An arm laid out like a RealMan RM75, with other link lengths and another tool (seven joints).
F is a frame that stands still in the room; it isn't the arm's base.
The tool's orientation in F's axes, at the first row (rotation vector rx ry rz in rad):
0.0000, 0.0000, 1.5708
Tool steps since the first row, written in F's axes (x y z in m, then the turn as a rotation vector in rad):
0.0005, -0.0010, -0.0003, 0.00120, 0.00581, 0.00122
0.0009, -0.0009, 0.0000, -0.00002, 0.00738, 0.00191
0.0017, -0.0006, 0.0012, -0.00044, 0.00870, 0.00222
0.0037, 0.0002, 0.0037, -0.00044, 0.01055, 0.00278
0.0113, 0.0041, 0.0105, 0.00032, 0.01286, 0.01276
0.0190, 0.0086, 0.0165, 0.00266, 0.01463, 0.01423
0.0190, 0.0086, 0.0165, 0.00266, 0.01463, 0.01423
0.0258, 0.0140, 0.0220, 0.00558, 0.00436, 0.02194
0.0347, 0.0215, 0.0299, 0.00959, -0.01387, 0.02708
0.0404, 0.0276, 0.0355, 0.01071, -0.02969, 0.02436
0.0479, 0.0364, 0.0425, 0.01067, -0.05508, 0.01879
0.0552, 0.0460, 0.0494, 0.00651, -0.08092, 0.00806
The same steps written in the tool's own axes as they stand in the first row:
-0.0010, -0.0005, -0.0003, 0.00581, -0.00120, 0.00122
-0.0009, -0.0009, 0.0000, 0.00738, 0.00002, 0.00191
-0.0006, -0.0017, 0.0012, 0.00870, 0.00044, 0.00222
0.0002, -0.0037, 0.0037, 0.01055, 0.00044, 0.00278
0.0041, -0.0113, 0.0105, 0.01286, -0.00032, 0.01276
0.0086, -0.0190, 0.0165, 0.01463, -0.00266, 0.01423
0.0086, -0.0190, 0.0165, 0.01463, -0.00266, 0.01423
0.0140, -0.0258, 0.0220, 0.00436, -0.00558, 0.02194
0.0215, -0.0347, 0.0299, -0.01387, -0.00959, 0.02708
0.0276, -0.0404, 0.0355, -0.02969, -0.01071, 0.02436
0.0364, -0.0479, 0.0425, -0.05508, -0.01067, 0.01879
0.0460, -0.0552, 0.0494, -0.08092, -0.00651, 0.00806

